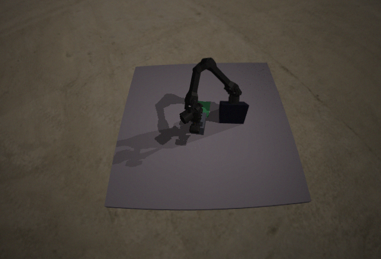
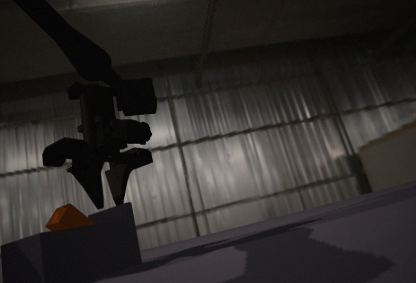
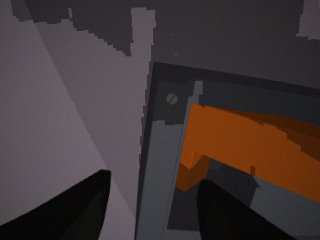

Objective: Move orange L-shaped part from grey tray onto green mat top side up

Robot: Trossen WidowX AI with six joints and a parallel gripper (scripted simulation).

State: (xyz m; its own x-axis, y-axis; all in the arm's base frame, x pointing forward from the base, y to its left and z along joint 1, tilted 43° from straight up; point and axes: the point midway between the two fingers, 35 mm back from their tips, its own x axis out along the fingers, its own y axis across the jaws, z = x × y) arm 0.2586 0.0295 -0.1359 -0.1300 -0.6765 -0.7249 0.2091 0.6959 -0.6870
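Right now my gripper tip is 10 mm past the orange L-shaped part, 40 mm to the left of it and 50 mm above it. Also, from my gripper tip: green mat 50 mm behind, 220 mm to the right, 100 mm below.
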